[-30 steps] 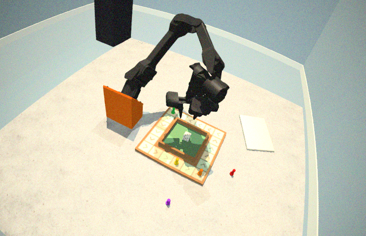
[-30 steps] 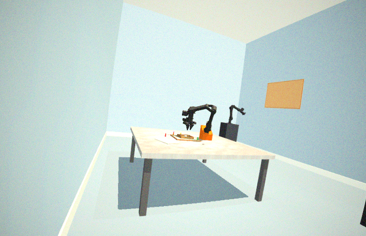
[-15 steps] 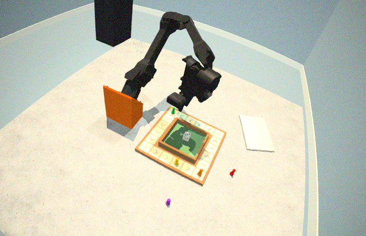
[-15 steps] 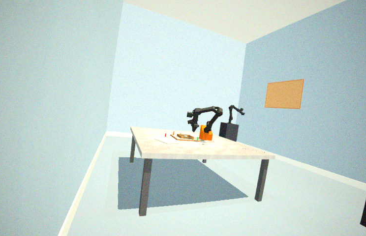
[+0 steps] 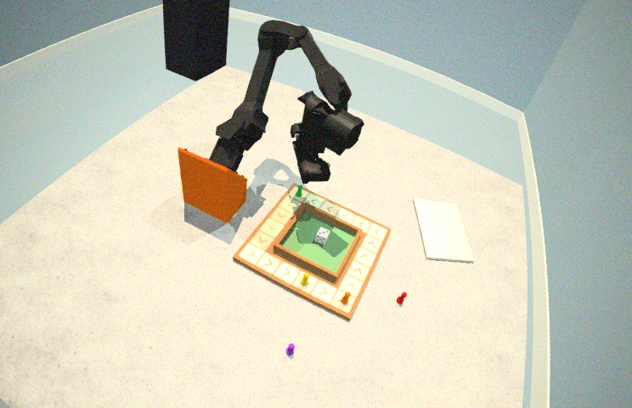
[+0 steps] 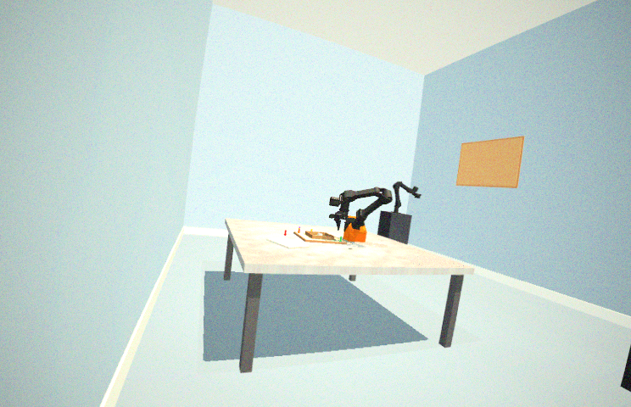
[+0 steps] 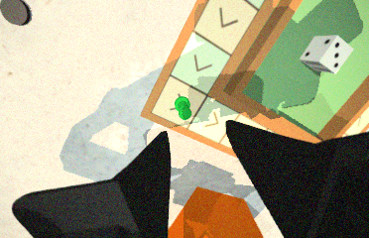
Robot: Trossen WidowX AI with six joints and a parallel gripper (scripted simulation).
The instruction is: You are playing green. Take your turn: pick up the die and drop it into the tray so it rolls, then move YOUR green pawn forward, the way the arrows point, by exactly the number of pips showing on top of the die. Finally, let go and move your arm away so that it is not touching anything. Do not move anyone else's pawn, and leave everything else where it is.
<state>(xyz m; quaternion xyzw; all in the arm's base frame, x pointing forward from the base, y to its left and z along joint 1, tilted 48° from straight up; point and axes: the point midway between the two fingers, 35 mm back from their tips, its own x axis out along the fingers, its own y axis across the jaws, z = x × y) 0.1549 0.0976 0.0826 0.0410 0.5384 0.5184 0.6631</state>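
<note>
Right now my gripper tip is 5 cm above the green pawn. From my gripper tip the other things lie so: orange pawn: 23 cm ahead, 20 cm to the right, 5 cm below; then yellow pawn: 14 cm ahead, 21 cm to the right, 5 cm below; then white die: 11 cm ahead, 9 cm to the right, 5 cm below.
</note>
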